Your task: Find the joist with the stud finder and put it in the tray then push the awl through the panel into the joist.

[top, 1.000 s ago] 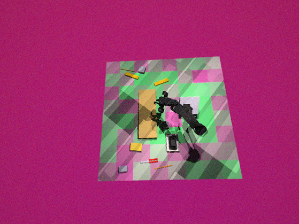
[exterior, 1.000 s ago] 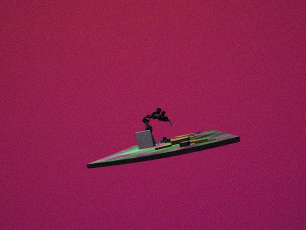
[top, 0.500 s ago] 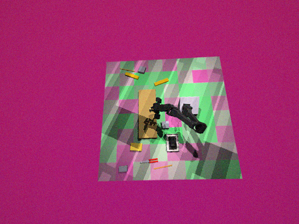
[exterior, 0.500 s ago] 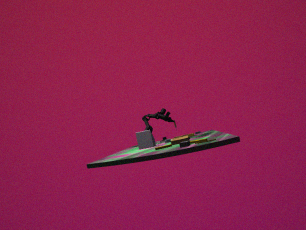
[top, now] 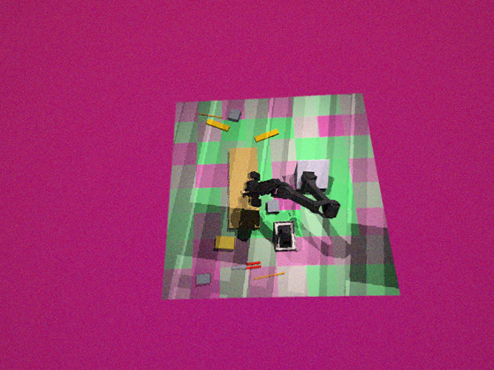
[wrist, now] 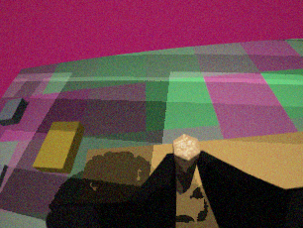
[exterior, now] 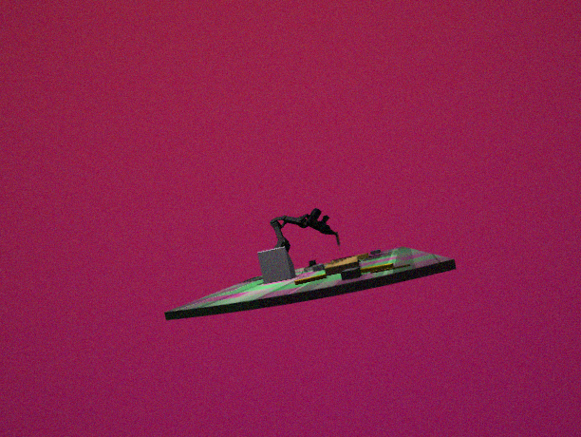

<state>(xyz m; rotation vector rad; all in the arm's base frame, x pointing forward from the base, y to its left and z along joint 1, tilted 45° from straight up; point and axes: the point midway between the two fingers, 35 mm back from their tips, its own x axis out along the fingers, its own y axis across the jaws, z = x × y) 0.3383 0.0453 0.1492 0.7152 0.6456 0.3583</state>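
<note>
The awl is 60 mm below my gripper tip. Round my gripper tip: yellow block 100 mm ahead, 250 mm to the left, 190 mm below; stud finder 240 mm behind, 170 mm to the left, 160 mm below; white tray 240 mm behind, 190 mm to the left, 190 mm below.
</note>
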